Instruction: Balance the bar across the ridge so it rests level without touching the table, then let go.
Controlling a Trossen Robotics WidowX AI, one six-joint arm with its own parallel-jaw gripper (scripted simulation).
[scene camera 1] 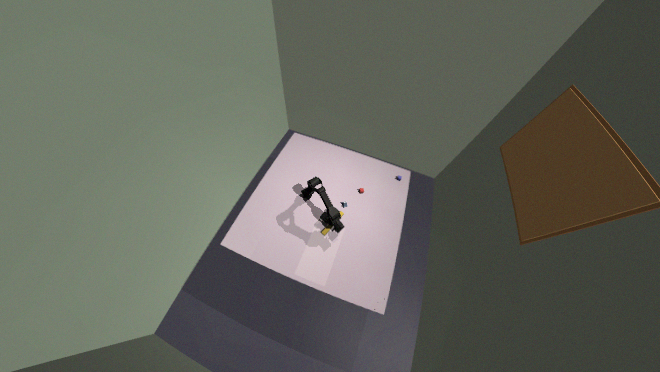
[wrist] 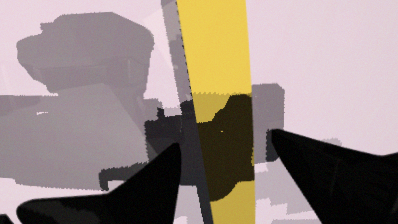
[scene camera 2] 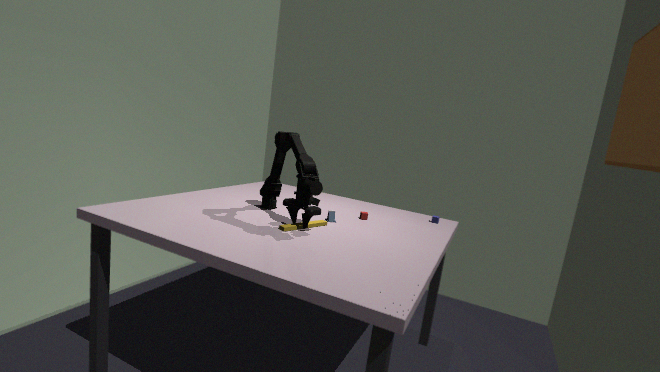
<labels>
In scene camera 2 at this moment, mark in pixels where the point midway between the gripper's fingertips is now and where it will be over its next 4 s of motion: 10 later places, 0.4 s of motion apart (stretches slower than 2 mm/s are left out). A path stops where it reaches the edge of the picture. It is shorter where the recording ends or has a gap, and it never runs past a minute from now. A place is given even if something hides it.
My gripper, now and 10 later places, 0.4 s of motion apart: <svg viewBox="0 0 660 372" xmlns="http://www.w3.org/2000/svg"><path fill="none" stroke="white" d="M299 226L299 225L300 219L300 212L301 205L308 204L316 202L323 201L329 200L334 200L334 203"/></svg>
</labels>
